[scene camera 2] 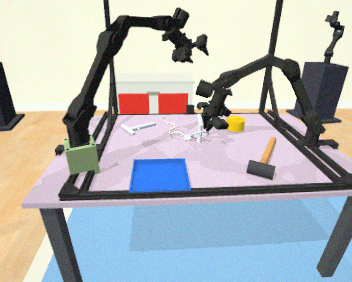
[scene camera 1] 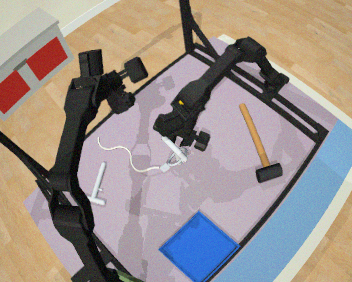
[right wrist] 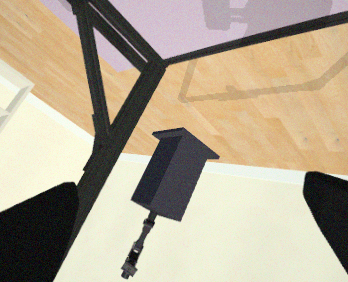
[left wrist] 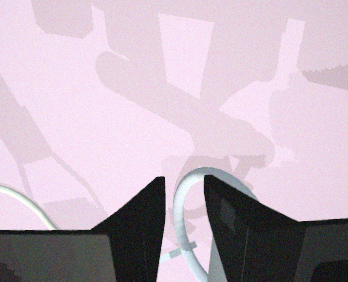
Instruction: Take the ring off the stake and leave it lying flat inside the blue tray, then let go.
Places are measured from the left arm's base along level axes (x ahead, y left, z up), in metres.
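Where they show: left gripper, fingertip midpoint: (scene camera 2: 205, 130) (scene camera 1: 177, 144) (left wrist: 184, 183); right gripper, fingertip midpoint: (scene camera 2: 200, 59) (scene camera 1: 129, 74) (right wrist: 191, 188); left arm's base at its link origin: (scene camera 2: 310, 141) (scene camera 1: 270, 88); right arm's base at its link origin: (scene camera 2: 79, 142).
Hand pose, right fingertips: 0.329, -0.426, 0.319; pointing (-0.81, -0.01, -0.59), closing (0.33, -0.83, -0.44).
Observation:
Each offset is from my right fingertips to the top centre of the thing, as dx, dy, dz. "*": to the spot under its first point.
The white stake @(+0.086, +0.141, -0.227) (scene camera 1: 174, 148) (scene camera 2: 200, 122) stands upright at mid-table. The thin pale ring (scene camera 1: 187, 150) (scene camera 2: 207, 133) (left wrist: 179, 202) is around it, low down. My left gripper (scene camera 1: 185, 143) (scene camera 2: 206, 127) (left wrist: 184, 183) is partly open and empty, above the table beside the stake; in the left wrist view part of the ring shows in the gap and its right part is hidden behind the right-hand finger. My right gripper (scene camera 1: 134, 88) (scene camera 2: 198, 55) (right wrist: 191, 188) is wide open and empty, high above the table's back edge. The blue tray @(+0.377, +0.317, -0.315) (scene camera 1: 200, 245) (scene camera 2: 160, 175) is empty near the front edge.
A white cord @(* +0.134, -0.023, -0.331) (scene camera 1: 131, 159) (scene camera 2: 172, 131) runs to a small block by the ring. A white T-shaped piece @(+0.261, -0.124, -0.318) (scene camera 1: 99, 182) (scene camera 2: 142, 126) lies at the picture's left. A mallet @(-0.063, +0.405, -0.288) (scene camera 1: 256, 137) (scene camera 2: 270, 151) lies at the right. A yellow cylinder @(-0.162, +0.111, -0.288) (scene camera 2: 235, 124) stands behind the left gripper.

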